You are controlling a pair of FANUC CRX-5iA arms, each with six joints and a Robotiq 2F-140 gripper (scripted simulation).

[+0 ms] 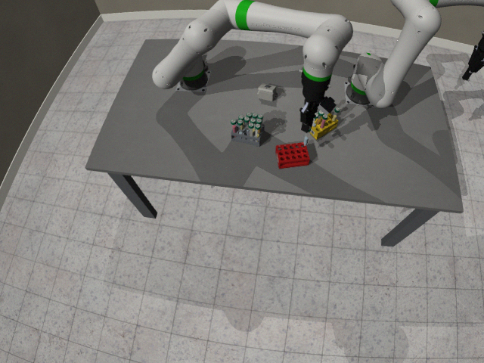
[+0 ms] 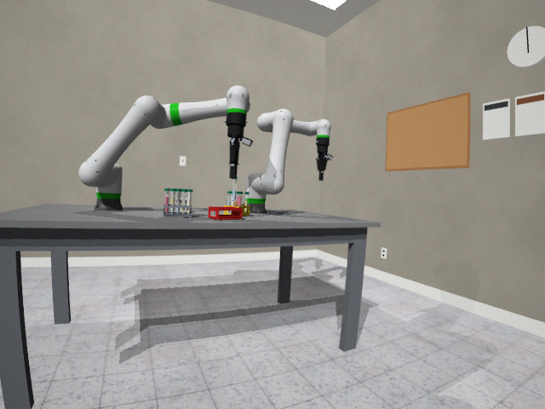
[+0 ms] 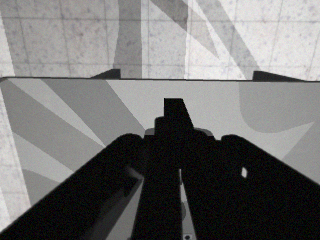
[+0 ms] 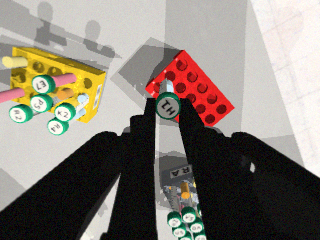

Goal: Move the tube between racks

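Observation:
Right now my right hand is 1 cm to the right of the green-capped tube marked h1 and 8 cm above it. Round my right hand: red rack: 3 cm ahead, 4 cm to the right, 19 cm below; green-capped tube marked r4: 14 cm behind, 3 cm to the left, 15 cm below; green-capped tube marked k2: 12 cm behind, 5 cm to the left, 15 cm below.

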